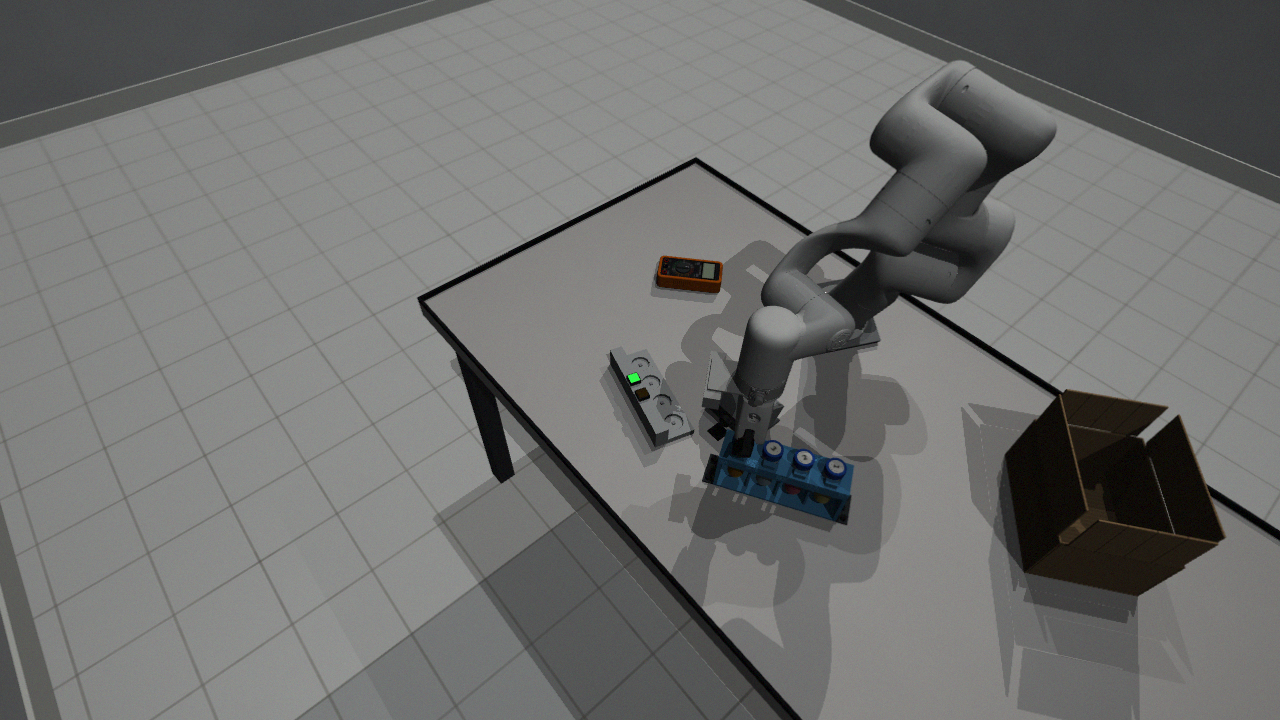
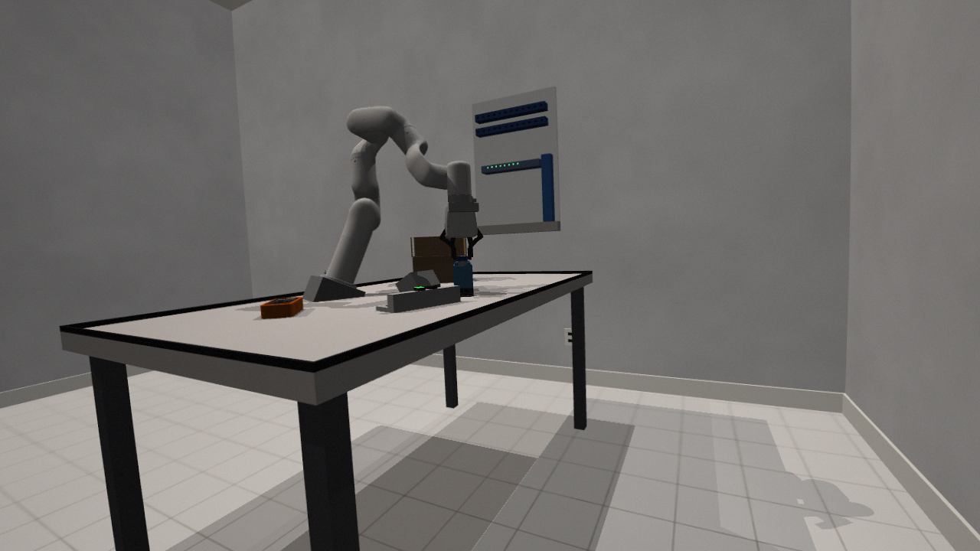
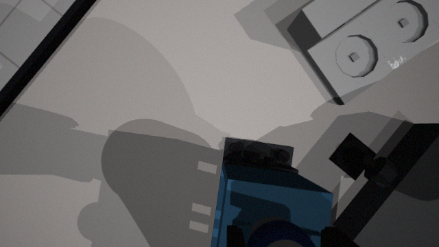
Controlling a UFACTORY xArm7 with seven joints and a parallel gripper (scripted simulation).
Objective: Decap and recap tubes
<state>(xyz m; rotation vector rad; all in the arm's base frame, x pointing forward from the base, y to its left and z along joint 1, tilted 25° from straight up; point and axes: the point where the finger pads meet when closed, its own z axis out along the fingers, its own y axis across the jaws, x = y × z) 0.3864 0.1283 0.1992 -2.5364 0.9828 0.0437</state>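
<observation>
Right now the cap 4 is 10 mm below my hand. Round my hand: cap 3 (40 mm to the left, 30 mm behind, 20 mm below); then cap 2 (80 mm to the left, 70 mm behind, 20 mm below); then cap 1 (120 mm to the left, 100 mm behind, 20 mm below).
</observation>
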